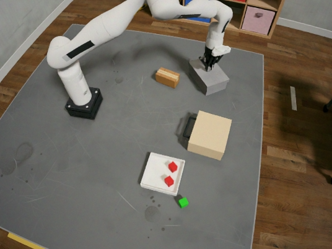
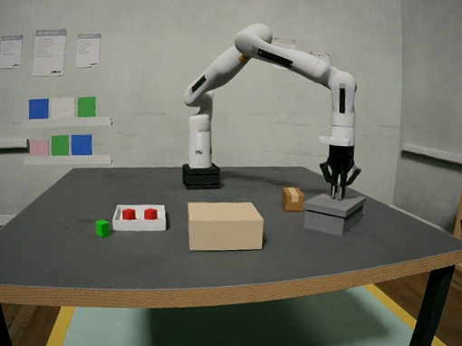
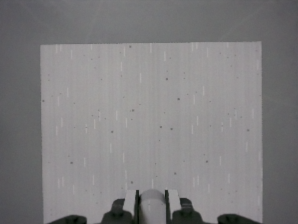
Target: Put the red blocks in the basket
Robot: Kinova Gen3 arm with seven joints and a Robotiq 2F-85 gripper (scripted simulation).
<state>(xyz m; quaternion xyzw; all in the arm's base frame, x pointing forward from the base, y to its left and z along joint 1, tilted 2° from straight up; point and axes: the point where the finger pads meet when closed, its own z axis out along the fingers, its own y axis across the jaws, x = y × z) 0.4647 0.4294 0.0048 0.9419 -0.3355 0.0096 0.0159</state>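
My hand is 7 cm above the metal box. The rest, counted from my hand: blue block: 20 cm behind, 10 cm to the right, 8 cm below; then cardboard box: 18 cm behind, 10 cm to the right, 6 cm below; then lid: 3 cm below.
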